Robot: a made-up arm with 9 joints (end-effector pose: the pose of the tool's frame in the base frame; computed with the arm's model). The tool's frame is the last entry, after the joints.
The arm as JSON. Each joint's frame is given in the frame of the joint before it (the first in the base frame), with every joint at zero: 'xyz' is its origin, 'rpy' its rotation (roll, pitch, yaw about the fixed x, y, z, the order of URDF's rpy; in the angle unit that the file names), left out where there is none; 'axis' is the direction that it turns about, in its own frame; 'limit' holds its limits. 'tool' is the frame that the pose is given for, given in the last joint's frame.
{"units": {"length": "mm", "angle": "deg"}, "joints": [
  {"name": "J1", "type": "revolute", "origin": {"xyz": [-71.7, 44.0, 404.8]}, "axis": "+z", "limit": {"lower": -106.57, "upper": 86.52}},
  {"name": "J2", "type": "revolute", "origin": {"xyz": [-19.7, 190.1, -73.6], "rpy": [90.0, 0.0, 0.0]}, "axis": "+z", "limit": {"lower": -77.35, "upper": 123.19}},
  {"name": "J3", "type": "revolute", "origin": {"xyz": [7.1, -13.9, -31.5], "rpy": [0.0, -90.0, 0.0]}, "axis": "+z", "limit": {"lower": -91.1, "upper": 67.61}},
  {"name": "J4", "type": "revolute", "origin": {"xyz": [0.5, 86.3, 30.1], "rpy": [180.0, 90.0, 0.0]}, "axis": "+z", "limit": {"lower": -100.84, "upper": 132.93}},
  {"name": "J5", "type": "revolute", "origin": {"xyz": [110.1, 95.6, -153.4], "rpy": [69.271, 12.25, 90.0]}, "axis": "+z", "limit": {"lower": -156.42, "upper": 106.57}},
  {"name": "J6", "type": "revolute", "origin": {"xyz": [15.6, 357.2, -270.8], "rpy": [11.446, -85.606, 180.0]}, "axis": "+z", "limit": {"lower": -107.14, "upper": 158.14}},
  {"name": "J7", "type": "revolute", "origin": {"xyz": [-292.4, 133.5, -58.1], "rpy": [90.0, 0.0, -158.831]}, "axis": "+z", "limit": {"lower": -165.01, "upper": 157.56}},
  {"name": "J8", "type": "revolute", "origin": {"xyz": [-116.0, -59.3, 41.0], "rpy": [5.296, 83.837, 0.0]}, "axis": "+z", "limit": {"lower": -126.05, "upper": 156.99}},
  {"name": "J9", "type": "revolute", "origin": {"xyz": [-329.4, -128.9, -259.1], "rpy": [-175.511, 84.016, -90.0]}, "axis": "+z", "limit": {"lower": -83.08, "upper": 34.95}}
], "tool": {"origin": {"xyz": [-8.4, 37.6, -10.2], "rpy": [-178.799, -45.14, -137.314]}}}
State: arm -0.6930 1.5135 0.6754 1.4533 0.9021 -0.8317 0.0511 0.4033 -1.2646
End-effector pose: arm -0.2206 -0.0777 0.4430 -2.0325 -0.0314 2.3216
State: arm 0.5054 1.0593 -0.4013 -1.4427 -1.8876 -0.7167 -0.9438 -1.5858 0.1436
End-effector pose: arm 0.2162 -0.2940 0.0134 -0.9303 -1.3237 0.3423
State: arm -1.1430 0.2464 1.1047 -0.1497 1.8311 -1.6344 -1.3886 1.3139 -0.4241
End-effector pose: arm 0.6134 0.4336 0.5504 0.5807 -0.7923 -1.8423
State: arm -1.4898 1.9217 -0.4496 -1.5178 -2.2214 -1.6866 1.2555 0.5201 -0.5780
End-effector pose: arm 0.4137 0.3616 0.5145 0.5000 2.7769 -0.9904
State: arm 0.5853 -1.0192 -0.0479 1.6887 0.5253 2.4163 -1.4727 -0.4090 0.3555
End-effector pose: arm -0.1027 1.1467 0.5793 -0.5851 1.5291 -1.3774
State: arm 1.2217 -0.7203 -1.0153 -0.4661 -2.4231 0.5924 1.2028 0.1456 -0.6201
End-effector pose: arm -0.9754 -0.6048 0.1430 2.3028 -0.2578 0.3003
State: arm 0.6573 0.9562 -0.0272 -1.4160 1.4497 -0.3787 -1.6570 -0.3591 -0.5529
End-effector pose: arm 0.1595 0.6260 0.3065 0.7400 0.2870 -1.1433
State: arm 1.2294 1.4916 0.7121 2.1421 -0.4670 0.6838 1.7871 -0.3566 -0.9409
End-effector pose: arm -0.9659 -0.3290 1.0061 1.9632 0.1176 -0.8248
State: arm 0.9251 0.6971 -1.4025 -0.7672 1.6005 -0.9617 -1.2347 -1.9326 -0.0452
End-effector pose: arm -0.7193 0.2039 0.1893 -1.1059 0.6445 -0.0980
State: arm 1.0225 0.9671 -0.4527 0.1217 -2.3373 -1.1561 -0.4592 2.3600 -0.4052
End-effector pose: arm 0.2999 0.3443 -0.0906 0.1627 -2.2885 1.6500
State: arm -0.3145 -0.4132 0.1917 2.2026 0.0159 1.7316 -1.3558 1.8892 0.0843
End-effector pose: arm 0.0561 0.2396 0.8966 -2.5026 -0.4053 0.0172
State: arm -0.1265 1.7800 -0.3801 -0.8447 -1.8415 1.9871 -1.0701 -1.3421 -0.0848
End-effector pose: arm 0.5081 -0.5356 1.0346 0.7154 1.8005 1.3073
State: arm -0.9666 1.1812 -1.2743 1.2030 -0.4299 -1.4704 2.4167 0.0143 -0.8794
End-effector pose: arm 0.3491 -0.3983 0.4065 1.9758 1.9211 0.7153
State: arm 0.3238 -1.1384 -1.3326 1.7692 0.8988 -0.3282 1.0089 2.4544 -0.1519
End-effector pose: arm -0.0128 -0.0663 -0.2543 -0.6783 0.1011 -2.0474
